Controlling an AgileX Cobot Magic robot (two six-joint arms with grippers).
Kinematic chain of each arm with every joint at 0, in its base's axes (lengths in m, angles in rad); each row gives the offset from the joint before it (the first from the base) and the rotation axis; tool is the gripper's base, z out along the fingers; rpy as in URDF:
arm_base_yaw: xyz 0 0 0.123 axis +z
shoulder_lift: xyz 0 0 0 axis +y
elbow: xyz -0.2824 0 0.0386 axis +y
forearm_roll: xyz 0.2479 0 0.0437 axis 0.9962 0 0.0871
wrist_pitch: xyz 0 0 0 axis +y
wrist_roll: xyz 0.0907 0 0.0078 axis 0.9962 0 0.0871
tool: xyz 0 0 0 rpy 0 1.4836 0
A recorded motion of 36 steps. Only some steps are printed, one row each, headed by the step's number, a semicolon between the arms.
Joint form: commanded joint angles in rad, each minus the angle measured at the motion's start. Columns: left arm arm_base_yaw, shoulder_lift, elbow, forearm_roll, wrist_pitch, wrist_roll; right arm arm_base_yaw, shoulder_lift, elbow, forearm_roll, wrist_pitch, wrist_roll.
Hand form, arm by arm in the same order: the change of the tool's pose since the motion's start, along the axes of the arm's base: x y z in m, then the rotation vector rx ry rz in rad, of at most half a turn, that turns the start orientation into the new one. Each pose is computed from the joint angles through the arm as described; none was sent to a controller.
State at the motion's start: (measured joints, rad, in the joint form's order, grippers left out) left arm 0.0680 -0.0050 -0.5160 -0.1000 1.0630 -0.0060; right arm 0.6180 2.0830 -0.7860 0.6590 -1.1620 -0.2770
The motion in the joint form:
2: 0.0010 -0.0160 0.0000 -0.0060 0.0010 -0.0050; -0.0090 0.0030 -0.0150 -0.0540 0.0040 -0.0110
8: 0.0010 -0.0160 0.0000 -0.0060 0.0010 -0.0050; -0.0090 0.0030 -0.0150 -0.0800 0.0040 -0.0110
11: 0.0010 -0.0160 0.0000 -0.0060 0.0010 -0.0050; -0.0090 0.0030 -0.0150 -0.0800 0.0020 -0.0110
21: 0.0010 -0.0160 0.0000 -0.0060 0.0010 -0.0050; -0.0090 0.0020 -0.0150 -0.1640 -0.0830 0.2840
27: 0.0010 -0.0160 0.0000 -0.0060 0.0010 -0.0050; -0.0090 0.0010 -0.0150 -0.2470 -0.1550 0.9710
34: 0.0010 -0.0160 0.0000 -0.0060 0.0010 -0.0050; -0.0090 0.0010 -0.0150 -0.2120 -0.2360 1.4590
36: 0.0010 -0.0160 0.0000 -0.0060 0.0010 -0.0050; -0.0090 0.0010 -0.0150 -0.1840 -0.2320 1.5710
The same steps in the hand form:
2: -0.0026 -0.0007 -0.0002 -0.0083 -0.0152 -0.0004; 0.0043 0.0036 0.0023 -0.0199 -0.0175 0.0434
8: -0.0026 -0.0007 -0.0002 -0.0083 -0.0152 -0.0004; 0.0042 0.0057 0.0028 -0.0276 -0.0230 0.0677
11: -0.0026 -0.0007 -0.0002 -0.0083 -0.0152 -0.0004; 0.0042 0.0057 0.0029 -0.0275 -0.0249 0.0672
21: -0.0026 -0.0007 -0.0002 -0.0083 -0.0152 -0.0004; 0.0040 0.0113 0.0122 0.2478 -0.1027 0.1116
27: -0.0026 -0.0007 -0.0002 -0.0083 -0.0152 -0.0004; 0.0025 0.0172 0.0202 0.9180 -0.0904 0.1676
34: -0.0026 -0.0007 -0.0002 -0.0083 -0.0152 -0.0004; 0.0025 0.0129 0.0270 1.4213 -0.1077 0.1555
36: -0.0026 -0.0007 -0.0002 -0.0083 -0.0152 -0.0004; 0.0029 0.0105 0.0262 1.5390 -0.1018 0.1262

